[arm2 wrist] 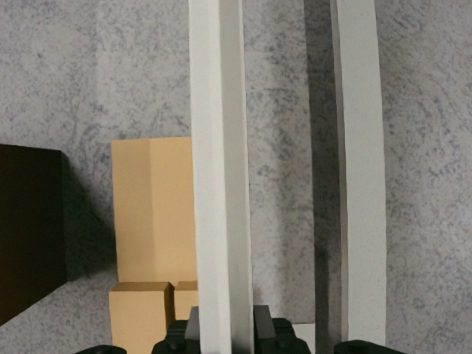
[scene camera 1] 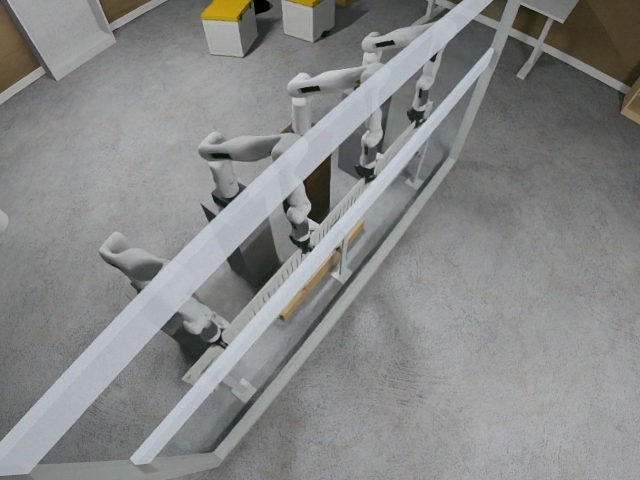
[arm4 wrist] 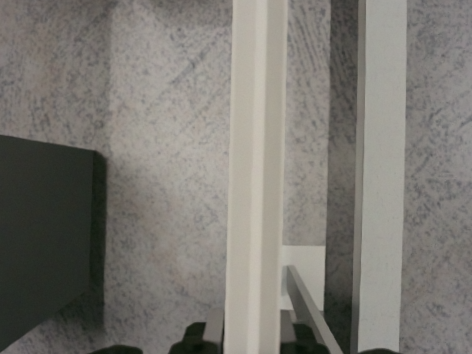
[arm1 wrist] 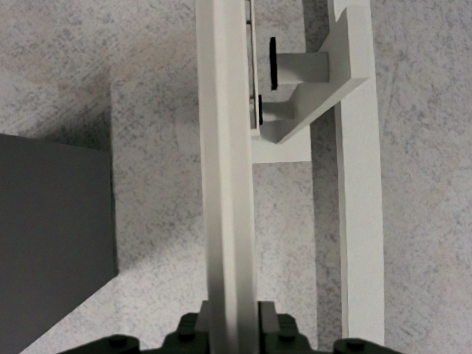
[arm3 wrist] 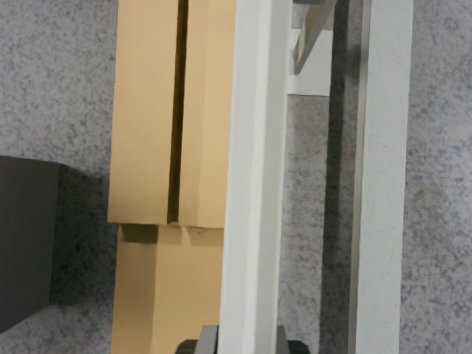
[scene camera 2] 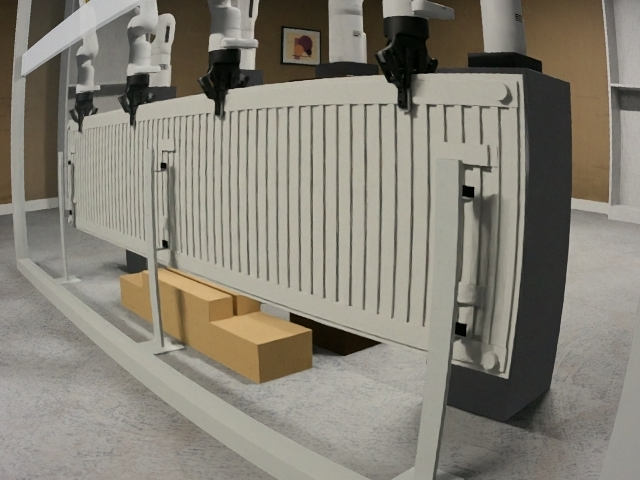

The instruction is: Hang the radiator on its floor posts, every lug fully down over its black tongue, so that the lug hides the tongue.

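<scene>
The long white radiator (arm1 wrist: 225, 150) (arm2 wrist: 217, 150) (arm3 wrist: 255, 150) (arm4 wrist: 255, 150) (scene camera 1: 273, 289) (scene camera 2: 330, 206) stands upright, raised off the floor. The arm1 (arm1 wrist: 232, 322), arm2 (arm2 wrist: 226, 325), arm3 (arm3 wrist: 247, 342) and arm4 (arm4 wrist: 252, 330) grippers are shut on its top edge. In scene camera 2, at the near post (scene camera 2: 439, 310), an upper lug (scene camera 2: 470, 153) sits above an uncovered black tongue (scene camera 2: 467, 191); a lower tongue (scene camera 2: 460, 329) also shows. Two tongues show at the middle post (scene camera 2: 152, 258). The far post's (scene camera 2: 63, 217) lugs are too small to judge.
A stepped tan block (arm2 wrist: 155, 210) (arm3 wrist: 145, 100) (scene camera 2: 279, 335) lies low beside and under the radiator. A white frame rail (arm1 wrist: 362, 225) (arm2 wrist: 362, 175) (arm3 wrist: 382, 175) (arm4 wrist: 382, 175) (scene camera 2: 206, 392) runs behind the posts. Dark pedestals (arm1 wrist: 55, 225) (arm4 wrist: 45, 225) stand on the other side.
</scene>
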